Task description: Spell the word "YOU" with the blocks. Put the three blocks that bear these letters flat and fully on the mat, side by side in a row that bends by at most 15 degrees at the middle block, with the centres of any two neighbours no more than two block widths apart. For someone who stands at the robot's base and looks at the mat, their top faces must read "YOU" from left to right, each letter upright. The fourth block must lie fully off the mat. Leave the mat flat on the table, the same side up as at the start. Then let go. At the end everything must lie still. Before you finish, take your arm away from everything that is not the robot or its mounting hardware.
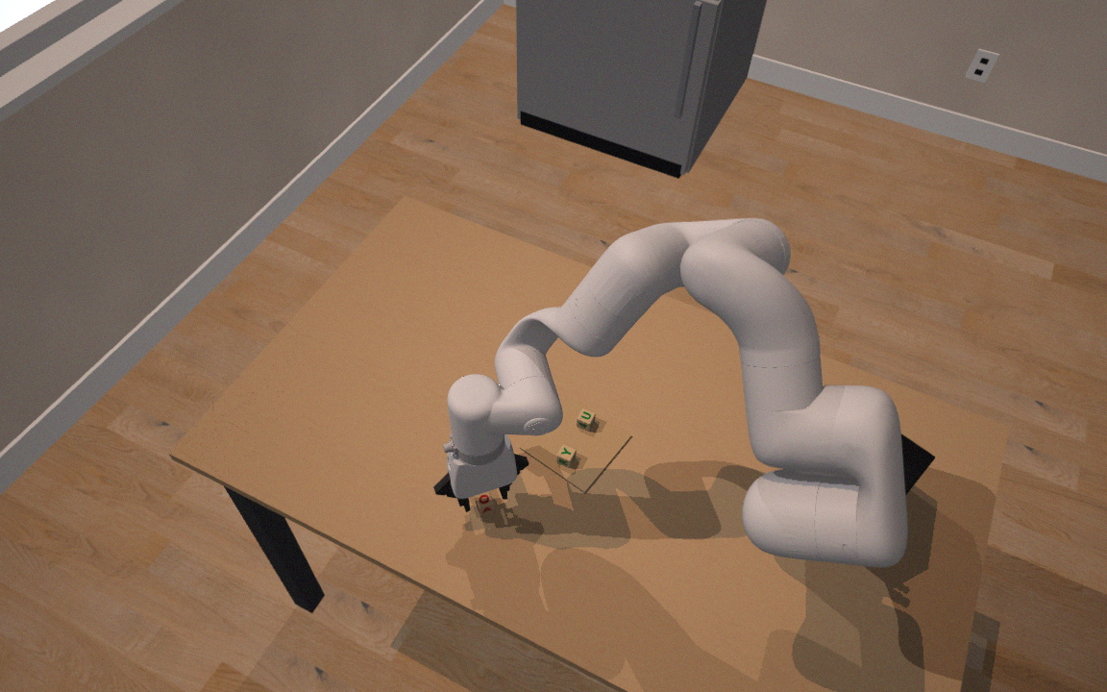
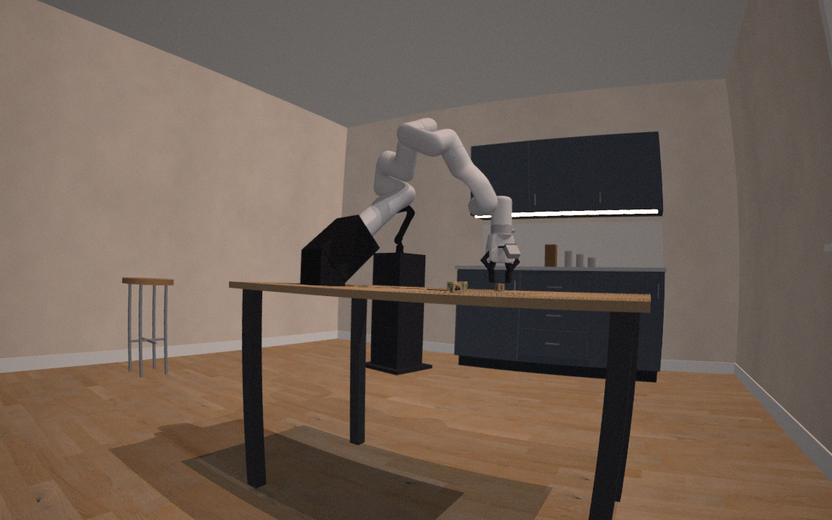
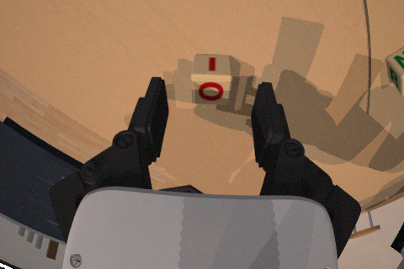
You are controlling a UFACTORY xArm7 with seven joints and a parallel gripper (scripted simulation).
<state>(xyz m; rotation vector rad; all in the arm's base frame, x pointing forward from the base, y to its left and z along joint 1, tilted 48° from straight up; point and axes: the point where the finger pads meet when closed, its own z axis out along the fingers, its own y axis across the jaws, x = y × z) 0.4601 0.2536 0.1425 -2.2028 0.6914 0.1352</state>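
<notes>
My hand is 30 mm above the O block. From my hand the other things lie so: Y block 150 mm to the right, 50 mm behind, 30 mm below; then mat 190 mm to the right, 50 mm below, 40 mm behind; then U block 230 mm to the right, 40 mm behind, 30 mm below.
</notes>
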